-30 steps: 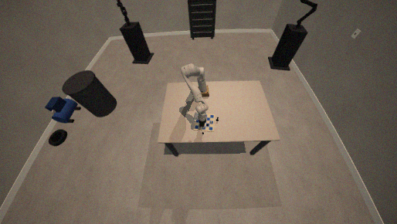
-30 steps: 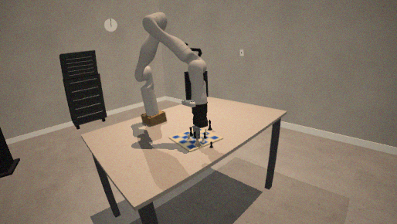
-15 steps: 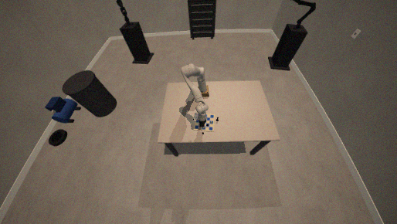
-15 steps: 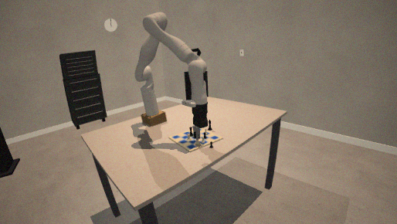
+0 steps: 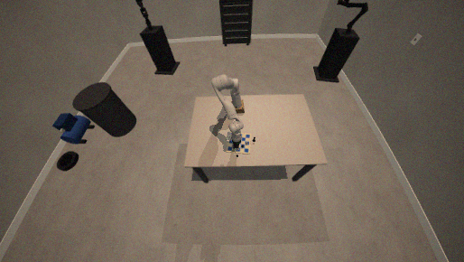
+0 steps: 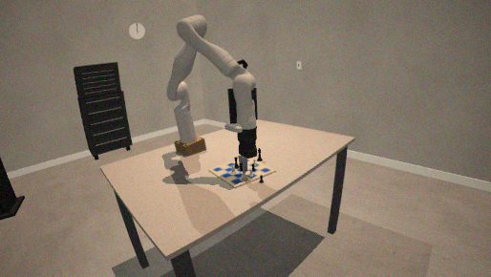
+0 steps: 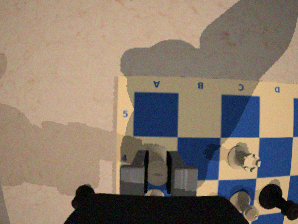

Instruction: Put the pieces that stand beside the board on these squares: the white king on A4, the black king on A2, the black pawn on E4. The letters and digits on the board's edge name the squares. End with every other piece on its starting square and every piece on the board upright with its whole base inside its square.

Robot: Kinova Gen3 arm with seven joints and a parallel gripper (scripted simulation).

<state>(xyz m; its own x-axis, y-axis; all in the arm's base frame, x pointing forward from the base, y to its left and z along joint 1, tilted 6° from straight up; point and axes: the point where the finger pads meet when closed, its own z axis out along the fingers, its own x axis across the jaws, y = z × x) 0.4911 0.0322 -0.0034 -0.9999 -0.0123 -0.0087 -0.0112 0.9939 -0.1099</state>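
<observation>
The white king lies 1 cm below my hand. Round my hand: blue-and-cream chessboard 8 cm behind, 4 cm to the left, 5 cm below; black king 12 cm behind, 18 cm to the left, 3 cm below.
</observation>
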